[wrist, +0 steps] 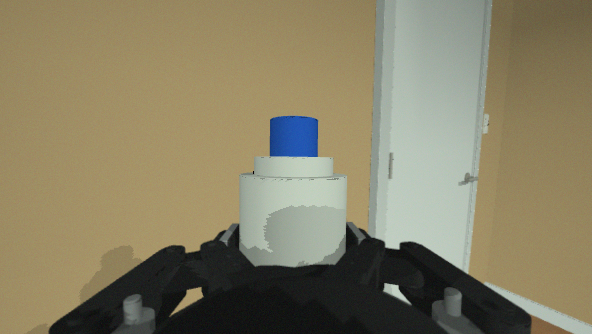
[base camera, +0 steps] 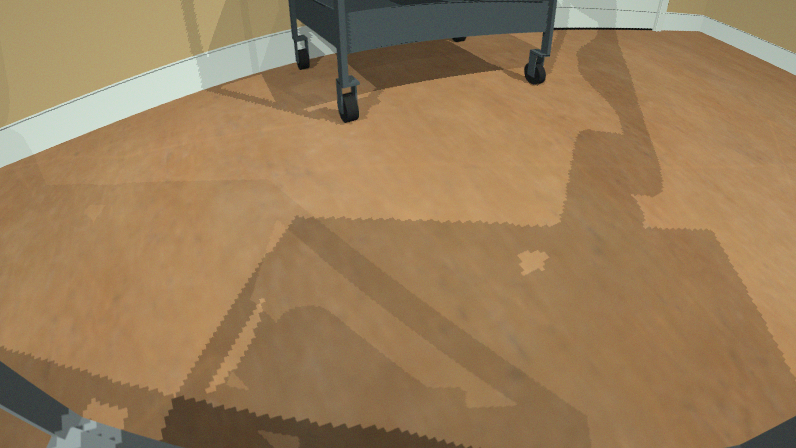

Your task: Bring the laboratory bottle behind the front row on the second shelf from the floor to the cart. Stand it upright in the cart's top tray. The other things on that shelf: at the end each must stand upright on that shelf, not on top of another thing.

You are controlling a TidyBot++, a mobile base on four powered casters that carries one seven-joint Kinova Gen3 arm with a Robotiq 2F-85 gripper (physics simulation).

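Frame: origin at the arm's base, x ahead, y left, z up, level; millimetres.
Seen in the pictures: gripper, between the fingertips: (wrist: 292, 235).
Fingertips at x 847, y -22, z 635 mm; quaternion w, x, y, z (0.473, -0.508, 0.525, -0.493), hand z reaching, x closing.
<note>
A point is followed by its place in that frame.
The laboratory bottle (wrist: 293, 215) @(y -20, x 806, z 664 mm), white with a blue cap, stands upright between the fingers in the wrist view. My gripper (wrist: 292, 235) @(y -22, x 847, z 635 mm) is shut on it, one finger on each side; the bottle's lower end is hidden behind the gripper's body. The cart (base camera: 451, 26) @(y -52, x 806, z -244 mm), dark grey on black casters, is ahead at the top of the base camera view, a little right of centre. Its lower part shows there, and its top tray is out of view. The cart does not show in the wrist view. The shelf and its other things do not show in either view.
A tan wall (base camera: 111, 50) @(y 680, x 836, z -230 mm) (wrist: 150, 100) @(y 217, x 1096, z 779 mm) with a white baseboard (base camera: 167, 82) @(y 578, x 879, z -348 mm) runs behind and left of the cart. A white door (wrist: 435, 125) @(y -658, x 1564, z 780 mm) is at the right in the wrist view. Brown floor (base camera: 445, 150) @(y -38, x 637, z -397 mm) with shadows lies between the base and the cart.
</note>
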